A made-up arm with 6 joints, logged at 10 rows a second.
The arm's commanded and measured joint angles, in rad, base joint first. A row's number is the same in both.
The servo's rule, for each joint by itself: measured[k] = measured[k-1] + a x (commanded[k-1-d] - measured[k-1]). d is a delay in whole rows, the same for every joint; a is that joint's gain. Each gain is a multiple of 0.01, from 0.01 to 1. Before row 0 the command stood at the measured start. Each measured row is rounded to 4 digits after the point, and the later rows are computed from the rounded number. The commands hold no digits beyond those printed.
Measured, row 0:
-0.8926 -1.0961 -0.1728 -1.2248 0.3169 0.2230
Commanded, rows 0 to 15:
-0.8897 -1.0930 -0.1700 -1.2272 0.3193 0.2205
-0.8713 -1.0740 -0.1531 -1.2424 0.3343 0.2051
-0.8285 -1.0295 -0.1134 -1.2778 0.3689 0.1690
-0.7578 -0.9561 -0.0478 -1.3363 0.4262 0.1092
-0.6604 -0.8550 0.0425 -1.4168 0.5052 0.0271
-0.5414 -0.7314 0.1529 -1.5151 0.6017 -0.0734
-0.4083 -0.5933 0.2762 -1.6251 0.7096 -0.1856
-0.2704 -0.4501 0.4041 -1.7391 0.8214 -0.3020
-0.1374 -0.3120 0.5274 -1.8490 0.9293 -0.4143
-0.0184 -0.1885 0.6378 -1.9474 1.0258 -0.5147
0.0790 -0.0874 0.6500 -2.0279 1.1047 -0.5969
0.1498 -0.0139 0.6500 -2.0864 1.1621 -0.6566
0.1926 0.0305 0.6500 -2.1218 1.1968 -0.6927
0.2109 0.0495 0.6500 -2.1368 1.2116 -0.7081
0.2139 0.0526 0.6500 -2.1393 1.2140 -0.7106
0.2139 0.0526 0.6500 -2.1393 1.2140 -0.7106
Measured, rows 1 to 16:
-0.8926 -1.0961 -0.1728 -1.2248 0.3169 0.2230
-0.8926 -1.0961 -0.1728 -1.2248 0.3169 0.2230
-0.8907 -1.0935 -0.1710 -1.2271 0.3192 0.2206
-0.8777 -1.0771 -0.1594 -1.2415 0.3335 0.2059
-0.8447 -1.0371 -0.1295 -1.2756 0.3671 0.1708
-0.7865 -0.9691 -0.0764 -1.3327 0.4232 0.1123
-0.7020 -0.8733 0.0009 -1.4118 0.5011 0.0314
-0.5944 -0.7541 0.0997 -1.5089 0.5967 -0.0682
-0.4697 -0.6190 0.2144 -1.6181 0.7040 -0.1797
-0.3362 -0.4771 0.3377 -1.7318 0.8155 -0.2959
-0.2030 -0.3384 0.4610 -1.8420 0.9236 -0.4084
-0.0793 -0.2125 0.5759 -1.9411 1.0207 -0.5094
0.0268 -0.1074 0.6241 -2.0227 1.1005 -0.5925
0.1092 -0.0289 0.6409 -2.0826 1.1590 -0.6534
0.1651 0.0210 0.6468 -2.1194 1.1949 -0.6907
0.1958 0.0449 0.6489 -2.1358 1.2108 -0.7072
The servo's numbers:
d 2
a 0.67 0.84 0.65 0.94 0.95 0.95

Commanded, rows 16 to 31:
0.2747 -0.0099 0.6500 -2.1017 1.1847 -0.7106
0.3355 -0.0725 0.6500 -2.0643 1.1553 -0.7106
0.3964 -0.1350 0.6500 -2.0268 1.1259 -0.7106
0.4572 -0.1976 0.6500 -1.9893 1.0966 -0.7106
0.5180 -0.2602 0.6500 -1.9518 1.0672 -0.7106
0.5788 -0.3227 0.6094 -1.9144 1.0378 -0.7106
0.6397 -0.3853 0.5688 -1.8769 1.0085 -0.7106
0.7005 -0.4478 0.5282 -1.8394 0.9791 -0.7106
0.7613 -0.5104 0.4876 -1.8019 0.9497 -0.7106
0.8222 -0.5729 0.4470 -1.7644 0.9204 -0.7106
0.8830 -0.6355 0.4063 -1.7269 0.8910 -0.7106
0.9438 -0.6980 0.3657 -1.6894 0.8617 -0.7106
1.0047 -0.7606 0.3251 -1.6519 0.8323 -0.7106
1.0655 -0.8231 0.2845 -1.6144 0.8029 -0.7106
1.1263 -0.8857 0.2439 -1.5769 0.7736 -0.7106
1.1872 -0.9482 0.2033 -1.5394 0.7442 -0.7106
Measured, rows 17 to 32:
0.2079 0.0514 0.6496 -2.1391 1.2138 -0.7104
0.2119 0.0524 0.6499 -2.1393 1.2140 -0.7106
0.2540 0.0001 0.6500 -2.1040 1.1862 -0.7106
0.3086 -0.0609 0.6500 -2.0667 1.1568 -0.7106
0.3674 -0.1231 0.6500 -2.0292 1.1274 -0.7106
0.4276 -0.1857 0.6500 -1.9917 1.0981 -0.7106
0.4882 -0.2483 0.6500 -1.9542 1.0687 -0.7106
0.5489 -0.3108 0.6236 -1.9168 1.0393 -0.7106
0.6097 -0.3734 0.5880 -1.8793 1.0100 -0.7106
0.6705 -0.4359 0.5491 -1.8418 0.9806 -0.7106
0.7313 -0.4985 0.5091 -1.8043 0.9512 -0.7106
0.7922 -0.5610 0.4687 -1.7668 0.9219 -0.7106
0.8530 -0.6236 0.4281 -1.7293 0.8925 -0.7106
0.9138 -0.6861 0.3875 -1.6918 0.8632 -0.7106
0.9747 -0.7487 0.3469 -1.6543 0.8338 -0.7106
1.0355 -0.8112 0.3063 -1.6168 0.8044 -0.7106

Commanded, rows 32 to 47:
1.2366 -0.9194 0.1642 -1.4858 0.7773 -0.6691
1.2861 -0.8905 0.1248 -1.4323 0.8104 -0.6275
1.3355 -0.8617 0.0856 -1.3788 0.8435 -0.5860
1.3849 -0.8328 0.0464 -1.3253 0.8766 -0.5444
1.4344 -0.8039 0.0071 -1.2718 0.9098 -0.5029
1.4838 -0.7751 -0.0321 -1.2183 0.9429 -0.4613
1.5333 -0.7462 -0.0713 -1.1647 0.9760 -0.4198
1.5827 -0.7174 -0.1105 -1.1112 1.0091 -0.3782
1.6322 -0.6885 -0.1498 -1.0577 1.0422 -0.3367
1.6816 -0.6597 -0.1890 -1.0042 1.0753 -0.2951
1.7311 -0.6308 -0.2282 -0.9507 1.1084 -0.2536
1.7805 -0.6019 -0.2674 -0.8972 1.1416 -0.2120
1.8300 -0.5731 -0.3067 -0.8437 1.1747 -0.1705
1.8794 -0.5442 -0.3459 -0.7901 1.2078 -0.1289
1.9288 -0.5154 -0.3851 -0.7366 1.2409 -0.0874
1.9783 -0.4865 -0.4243 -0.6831 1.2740 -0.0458
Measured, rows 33 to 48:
1.0963 -0.8738 0.2657 -1.5793 0.7751 -0.7106
1.1572 -0.9363 0.2251 -1.5418 0.7457 -0.7106
1.2104 -0.9221 0.1855 -1.4892 0.7757 -0.6712
1.2611 -0.8956 0.1460 -1.4357 0.8087 -0.6297
1.3109 -0.8671 0.1067 -1.3822 0.8418 -0.5882
1.3605 -0.8383 0.0675 -1.3287 0.8749 -0.5466
1.4100 -0.8094 0.0282 -1.2752 0.9081 -0.5051
1.4594 -0.7806 -0.0110 -1.2217 0.9412 -0.4635
1.5089 -0.7517 -0.0502 -1.1681 0.9743 -0.4220
1.5583 -0.7229 -0.0894 -1.1146 1.0074 -0.3804
1.6078 -0.6940 -0.1287 -1.0611 1.0405 -0.3389
1.6572 -0.6652 -0.1679 -1.0076 1.0736 -0.2973
1.7067 -0.6363 -0.2071 -0.9541 1.1067 -0.2558
1.7561 -0.6074 -0.2463 -0.9006 1.1399 -0.2142
1.8056 -0.5786 -0.2856 -0.8471 1.1730 -0.1727
1.8550 -0.5497 -0.3248 -0.7935 1.2061 -0.1311

